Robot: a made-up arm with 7 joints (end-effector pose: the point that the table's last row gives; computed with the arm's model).
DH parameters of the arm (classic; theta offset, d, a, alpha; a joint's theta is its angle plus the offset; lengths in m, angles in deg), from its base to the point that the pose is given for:
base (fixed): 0 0 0 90
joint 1: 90 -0.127 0 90
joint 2: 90 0 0 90
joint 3: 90 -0.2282 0 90
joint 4: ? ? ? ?
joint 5: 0 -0.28 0 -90
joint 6: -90 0 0 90
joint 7: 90 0 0 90
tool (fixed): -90 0 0 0
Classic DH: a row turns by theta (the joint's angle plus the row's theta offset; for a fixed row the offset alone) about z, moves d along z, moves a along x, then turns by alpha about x.
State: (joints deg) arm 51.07 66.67 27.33 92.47 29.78 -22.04 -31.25
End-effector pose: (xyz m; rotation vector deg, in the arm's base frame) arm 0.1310 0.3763 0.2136 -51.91 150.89 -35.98
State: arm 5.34 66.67 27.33 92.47 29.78 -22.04 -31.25
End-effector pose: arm 0.2444 0.3763 0.0553 59.17 -141.86 12.43
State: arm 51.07 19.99 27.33 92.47 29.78 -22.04 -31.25
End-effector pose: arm 0.2800 0.3216 0.0933 7.59 -157.14 84.06
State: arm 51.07 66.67 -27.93 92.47 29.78 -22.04 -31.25
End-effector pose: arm 0.3155 0.2736 0.0629 38.40 -146.74 -8.59
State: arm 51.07 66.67 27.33 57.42 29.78 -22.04 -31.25
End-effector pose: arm 0.1711 0.5179 0.1312 71.20 -142.50 74.09
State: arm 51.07 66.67 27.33 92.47 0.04 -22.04 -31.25
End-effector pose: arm 0.1310 0.3763 0.2136 -85.97 133.35 -18.30
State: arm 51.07 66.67 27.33 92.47 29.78 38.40 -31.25
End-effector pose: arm 0.1310 0.3763 0.2136 62.47 -115.35 54.13
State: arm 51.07 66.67 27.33 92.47 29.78 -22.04 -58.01
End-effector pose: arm 0.1310 0.3763 0.2136 -43.38 133.36 -67.34
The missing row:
joint 4: 0 0 0 -90
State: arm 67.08 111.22 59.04 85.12 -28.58 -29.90 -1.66
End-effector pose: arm -0.2335 0.2753 0.2546 -134.25 44.96 0.38
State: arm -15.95 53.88 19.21 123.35 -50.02 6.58 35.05
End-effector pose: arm 0.2174 0.2324 -0.0430 70.12 -51.88 -89.07
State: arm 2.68 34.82 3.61 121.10 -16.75 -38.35 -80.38
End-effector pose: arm 0.2418 0.1871 -0.0487 -37.60 164.70 -50.27
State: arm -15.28 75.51 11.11 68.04 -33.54 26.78 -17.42
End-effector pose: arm 0.2366 0.4618 -0.1008 110.37 -22.61 -49.72
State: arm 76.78 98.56 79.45 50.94 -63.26 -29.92 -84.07
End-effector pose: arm -0.2553 0.4953 0.1009 -88.43 1.05 -65.21
